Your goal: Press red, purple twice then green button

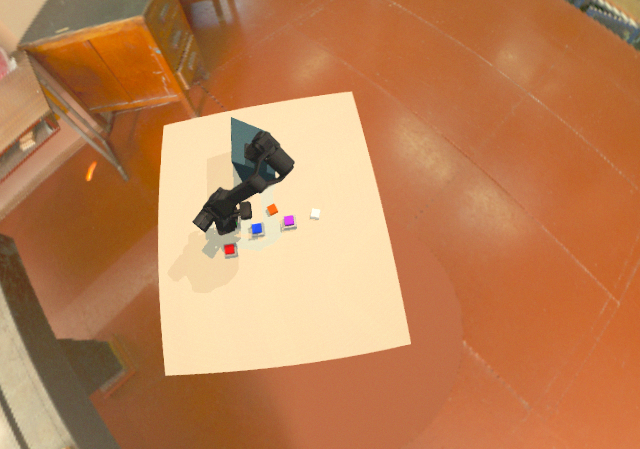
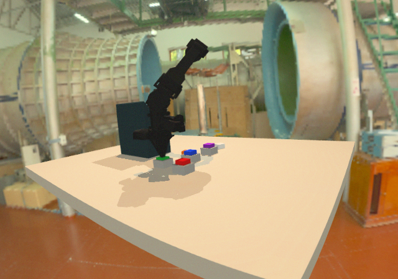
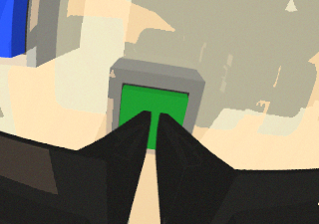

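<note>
The green button is 10 mm below my gripper tip. Round my gripper tip: blue button (100 mm to the left, 30 mm ahead); red button (110 mm ahead, 10 mm to the right); purple button (220 mm to the left, 10 mm ahead).
</note>
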